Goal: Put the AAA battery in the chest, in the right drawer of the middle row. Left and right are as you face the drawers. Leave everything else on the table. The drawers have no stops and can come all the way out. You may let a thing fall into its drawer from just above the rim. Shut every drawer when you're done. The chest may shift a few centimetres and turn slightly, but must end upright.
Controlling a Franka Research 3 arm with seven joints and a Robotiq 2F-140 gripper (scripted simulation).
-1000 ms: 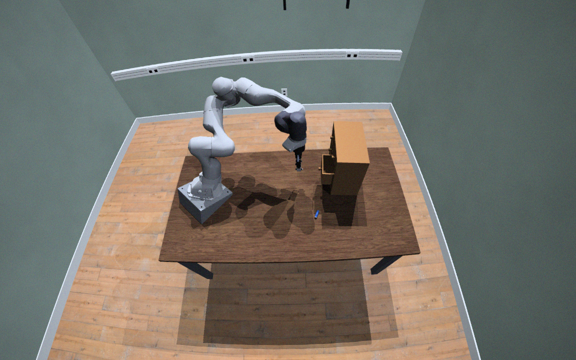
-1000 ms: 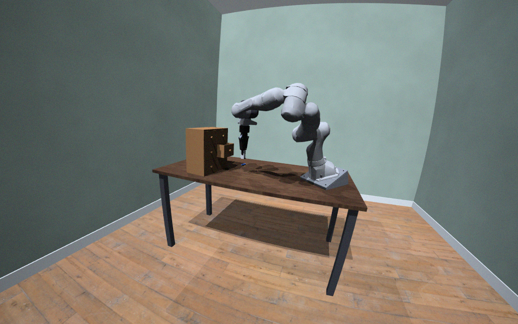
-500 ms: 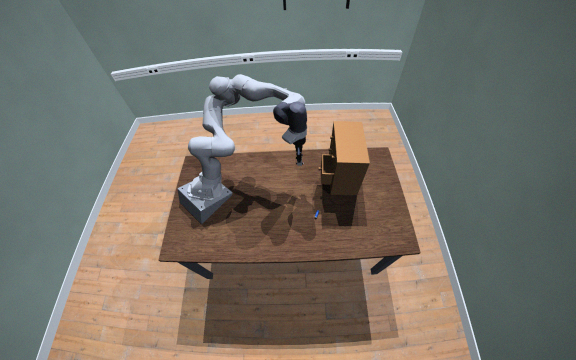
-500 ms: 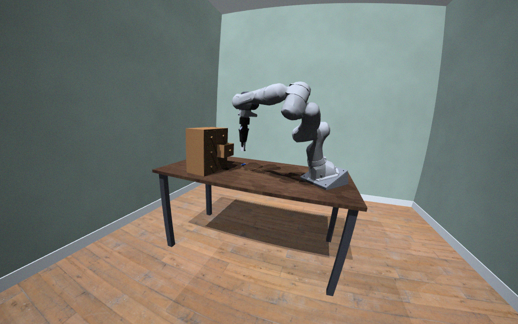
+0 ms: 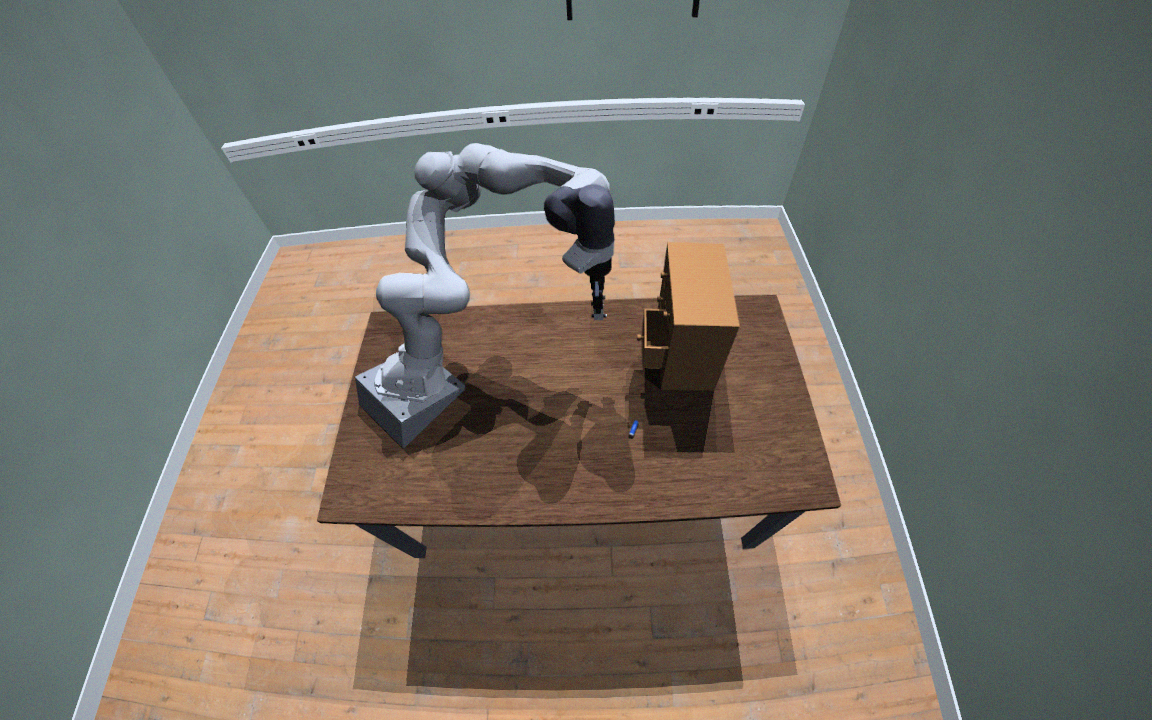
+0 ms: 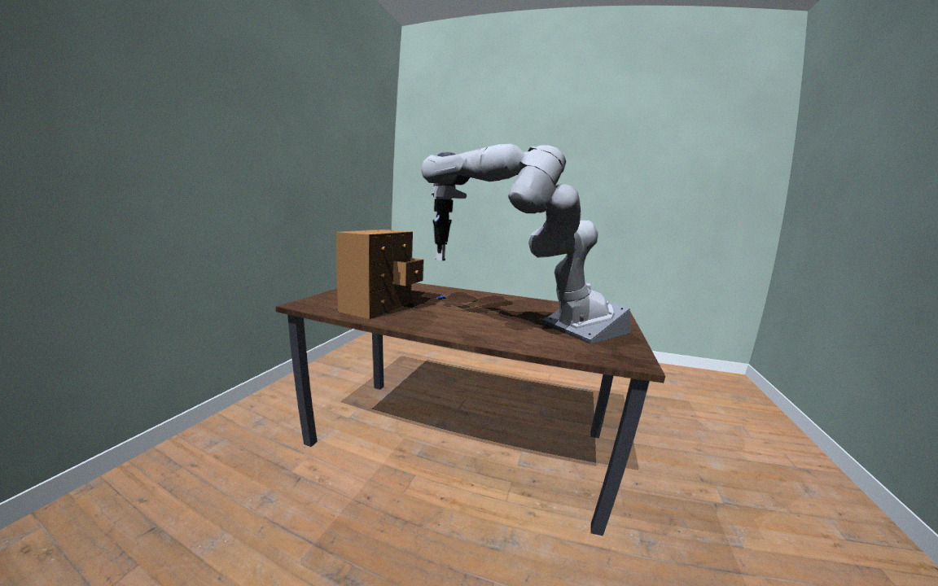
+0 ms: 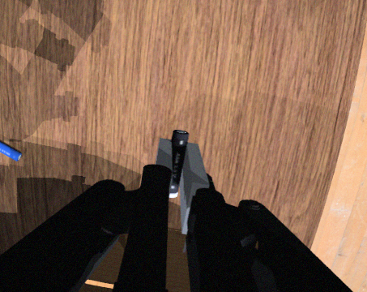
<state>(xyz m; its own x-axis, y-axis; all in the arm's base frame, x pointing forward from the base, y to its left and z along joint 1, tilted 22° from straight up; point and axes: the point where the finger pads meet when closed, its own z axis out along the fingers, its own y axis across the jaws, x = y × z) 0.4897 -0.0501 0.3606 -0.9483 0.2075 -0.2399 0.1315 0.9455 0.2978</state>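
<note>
Right now the AAA battery is 30 mm below my hand. The rest, counted from my hand: small blue cylinder (80 mm ahead, 260 mm to the right, 260 mm below).
</note>
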